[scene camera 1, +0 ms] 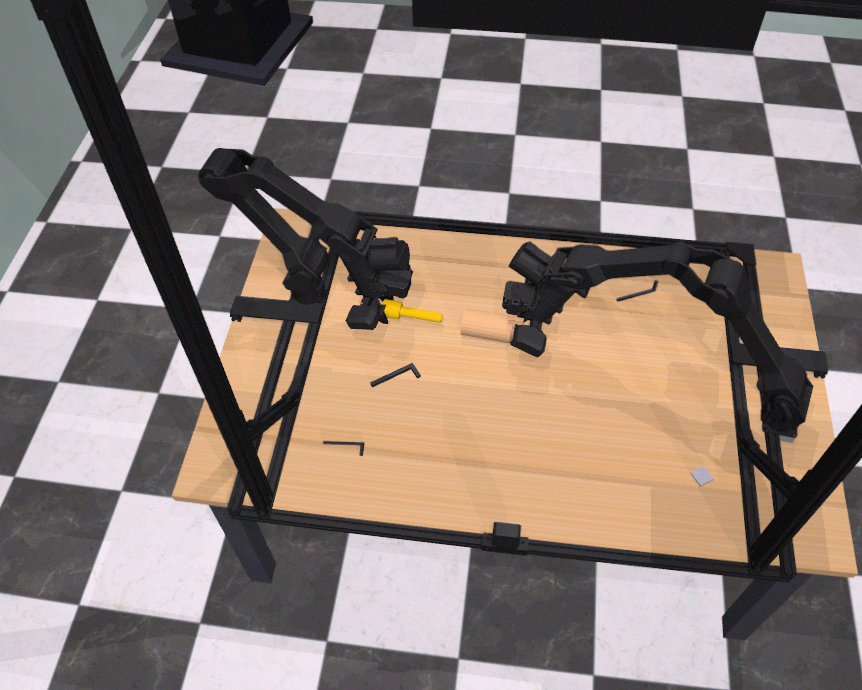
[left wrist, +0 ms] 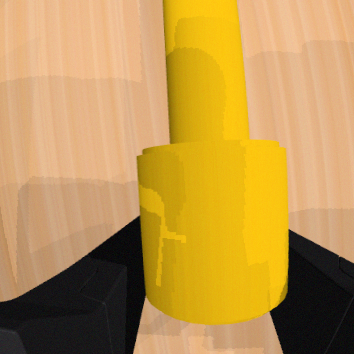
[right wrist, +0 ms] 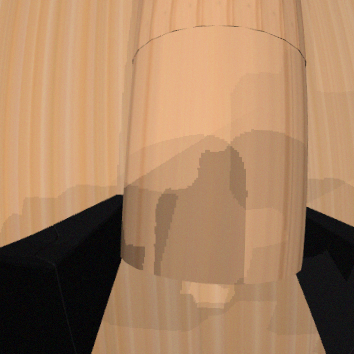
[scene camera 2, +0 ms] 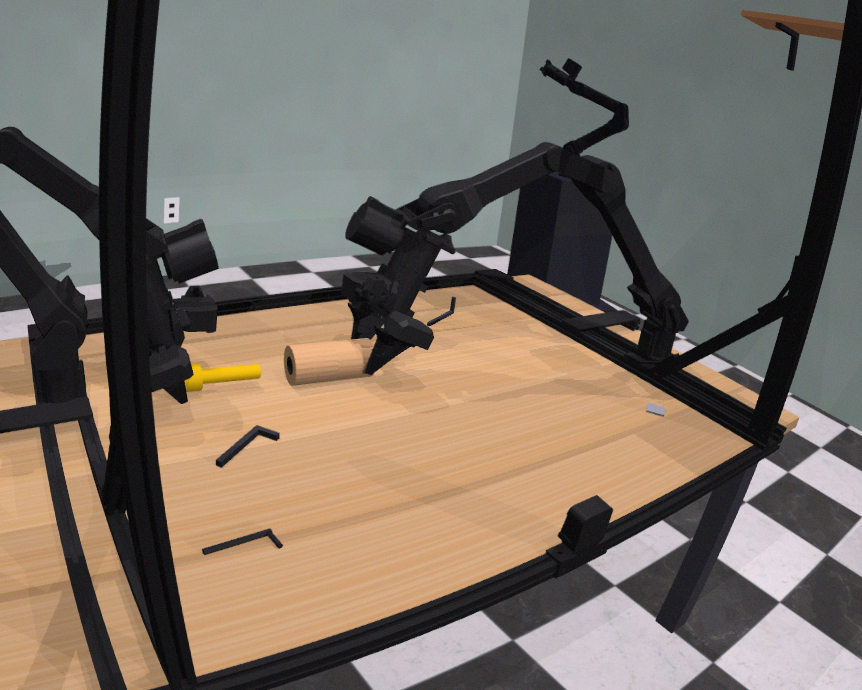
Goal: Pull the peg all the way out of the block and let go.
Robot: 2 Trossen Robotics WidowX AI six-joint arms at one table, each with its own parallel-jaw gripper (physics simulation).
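Frame: origin at the left arm's base, x ahead, y left, z up, level; millimetres.
Seen in the pictures: left gripper, fingertip midpoint: (scene camera 1: 389, 316) (left wrist: 202, 227) (scene camera 2: 182, 395); right gripper, fingertip midpoint: (scene camera 1: 514, 334) (right wrist: 207, 211) (scene camera 2: 359, 365); left arm's base at its link origin: (scene camera 1: 308, 295) (scene camera 2: 60, 396); right arm's base at its link origin: (scene camera 1: 779, 420) (scene camera 2: 654, 353).
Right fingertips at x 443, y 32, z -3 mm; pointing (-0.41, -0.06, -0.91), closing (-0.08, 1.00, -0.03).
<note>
Pixels of each thing's top centre, then the offset from my right fingertips to it. "spot": a spot on its surface instead. Level surfaces: height alone.
- yellow peg at its top centre: (left wrist: 211, 18) (scene camera 2: 216, 361) (scene camera 1: 411, 306) dy -17, dx -215, dz +30 mm
- wooden cylindrical block at its top centre: (right wrist: 232, 17) (scene camera 2: 330, 342) (scene camera 1: 492, 317) dy -3, dx -47, dz +40 mm
- wooden table at its surface level: dz -17 mm
- black hex key at its top centre: (scene camera 2: 248, 446) (scene camera 1: 395, 378) dy -170, dx -199, dz -8 mm
- third hex key at its top centre: (scene camera 2: 443, 302) (scene camera 1: 638, 286) dy +189, dx +221, dz +16 mm
- small grey square at a spot on its surface: (scene camera 2: 655, 409) (scene camera 1: 700, 476) spot: dy -206, dx +405, dz -13 mm
The yellow peg (scene camera 1: 420, 314) (scene camera 2: 230, 373) (left wrist: 207, 90) is out of the block, with a gap between its free tip and the block's open end. My left gripper (scene camera 1: 381, 312) (left wrist: 202, 227) is shut on the peg's thick head. The wooden cylindrical block (scene camera 1: 483, 325) (scene camera 2: 323, 361) (right wrist: 215, 125) lies on its side, and its dark hole shows in scene camera 2, facing the peg. My right gripper (scene camera 1: 522, 332) (right wrist: 207, 211) is shut on the block's far end. In scene camera 2 a frame post and the gripper itself hide part of the peg's head.
The wooden table (scene camera 1: 517, 446) carries a black hex key (scene camera 1: 393, 374) (scene camera 2: 244, 444) in front of the peg, another hex key (scene camera 1: 345, 443) (scene camera 2: 240, 541) nearer the front, and a third hex key (scene camera 1: 637, 292) (scene camera 2: 443, 313) behind the right gripper. A small grey square (scene camera 1: 701, 476) (scene camera 2: 655, 409) lies at the right.
</note>
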